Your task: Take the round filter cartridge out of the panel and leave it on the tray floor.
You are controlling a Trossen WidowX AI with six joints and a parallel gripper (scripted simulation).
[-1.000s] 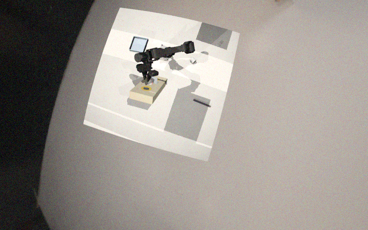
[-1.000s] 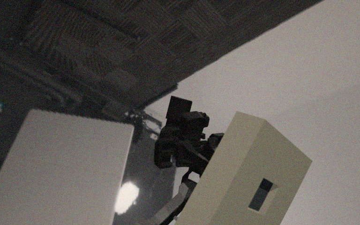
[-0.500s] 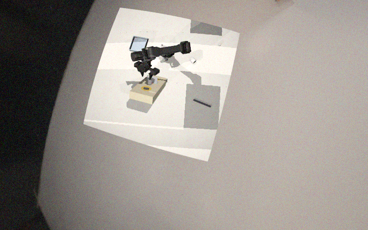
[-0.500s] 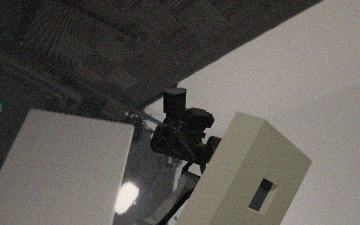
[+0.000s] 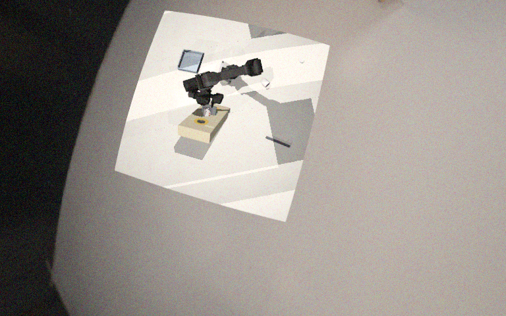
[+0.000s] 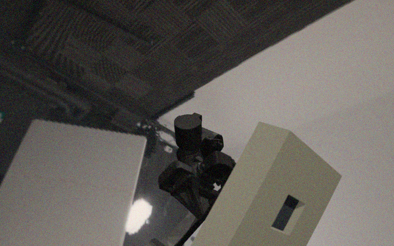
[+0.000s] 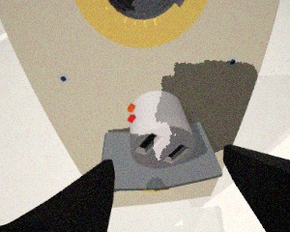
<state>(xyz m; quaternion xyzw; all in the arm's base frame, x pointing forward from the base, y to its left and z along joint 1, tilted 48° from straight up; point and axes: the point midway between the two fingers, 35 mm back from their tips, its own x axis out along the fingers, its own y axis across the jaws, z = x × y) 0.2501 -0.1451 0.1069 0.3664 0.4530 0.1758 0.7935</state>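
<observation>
Right now my gripper tip is 3 cm above the round filter cartridge and 2 cm short of it. The rest, counted from my gripper tip: beige service panel 6 cm ahead, 5 cm below; then blue-grey tray 34 cm behind, 26 cm to the right, 19 cm below.
</observation>
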